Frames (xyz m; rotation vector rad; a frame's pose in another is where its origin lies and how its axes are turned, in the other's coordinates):
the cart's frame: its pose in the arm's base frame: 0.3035 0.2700 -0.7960 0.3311 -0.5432 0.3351
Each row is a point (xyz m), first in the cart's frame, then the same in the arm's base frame.
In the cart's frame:
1: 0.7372 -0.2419 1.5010
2: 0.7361 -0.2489 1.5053
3: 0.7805 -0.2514 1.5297
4: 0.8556 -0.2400 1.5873
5: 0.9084 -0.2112 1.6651
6: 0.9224 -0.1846 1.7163
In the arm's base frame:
1: 0.3249 -0.3695 0.7678
2: 0.3248 -0.3776 0.7692
3: 0.3507 -0.3796 0.8128
4: 0.3811 -0.3753 0.9030
5: 0.3777 -0.3683 1.0011
6: 0.3557 -0.3614 1.0558

